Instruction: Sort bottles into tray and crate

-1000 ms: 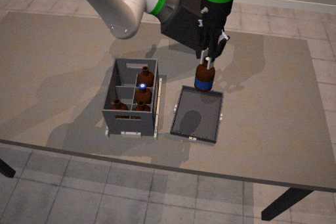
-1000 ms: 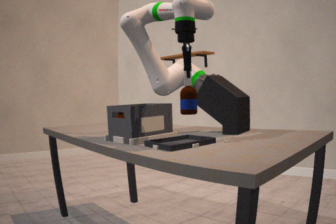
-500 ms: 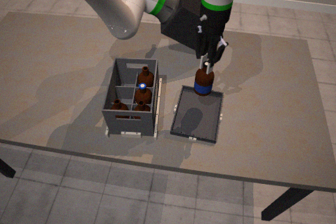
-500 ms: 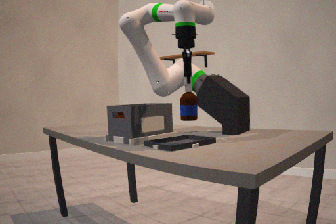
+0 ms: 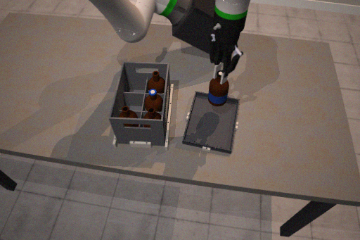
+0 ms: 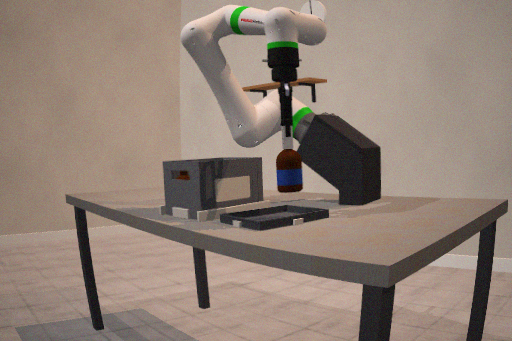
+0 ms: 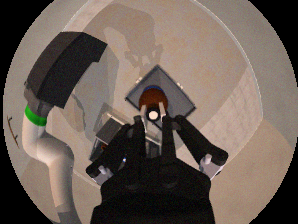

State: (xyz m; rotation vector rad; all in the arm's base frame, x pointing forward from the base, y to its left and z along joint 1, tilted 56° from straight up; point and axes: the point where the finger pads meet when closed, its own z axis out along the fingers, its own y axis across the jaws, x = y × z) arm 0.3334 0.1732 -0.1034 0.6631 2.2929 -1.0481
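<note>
Now: the white-capped bottle 80 mm below my hand. Also, from my hand: open bottle: 250 mm to the right, 150 mm below, 30 mm behind; grey crate: 280 mm to the right, 150 mm below, 60 mm ahead; dark tray: 220 mm below, 50 mm ahead, 10 mm to the right.
</note>
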